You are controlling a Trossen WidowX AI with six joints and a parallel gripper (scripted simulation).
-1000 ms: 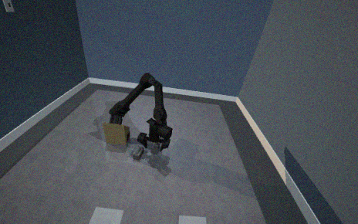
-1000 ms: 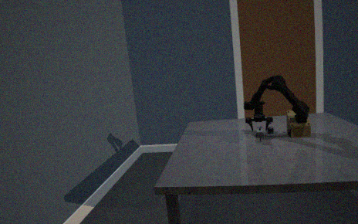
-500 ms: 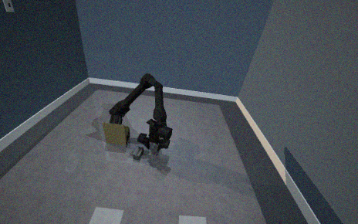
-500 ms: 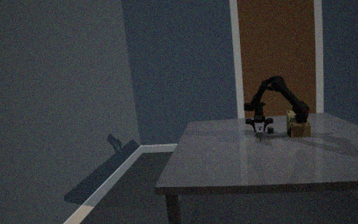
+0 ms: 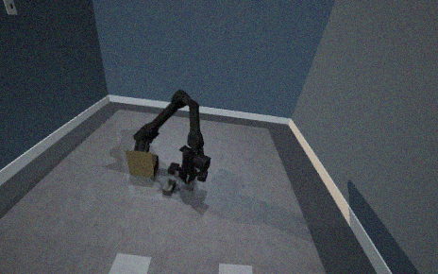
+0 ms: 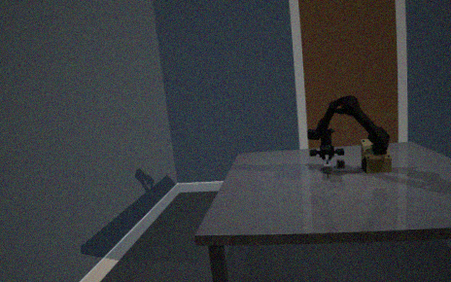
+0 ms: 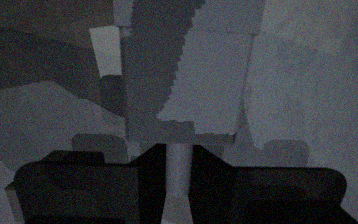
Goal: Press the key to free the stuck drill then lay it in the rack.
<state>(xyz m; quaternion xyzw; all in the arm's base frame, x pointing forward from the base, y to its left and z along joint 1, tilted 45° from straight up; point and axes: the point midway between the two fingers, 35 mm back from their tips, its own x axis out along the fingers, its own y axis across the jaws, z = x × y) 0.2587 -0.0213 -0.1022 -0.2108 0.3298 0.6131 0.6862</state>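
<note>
Now: gripper tip 1 cm short of the drill, 5 cm to the right of it and 4 cm below it. From my gripper tip the other things lie so: rack: 8 cm behind, 4 cm to the right.
</note>
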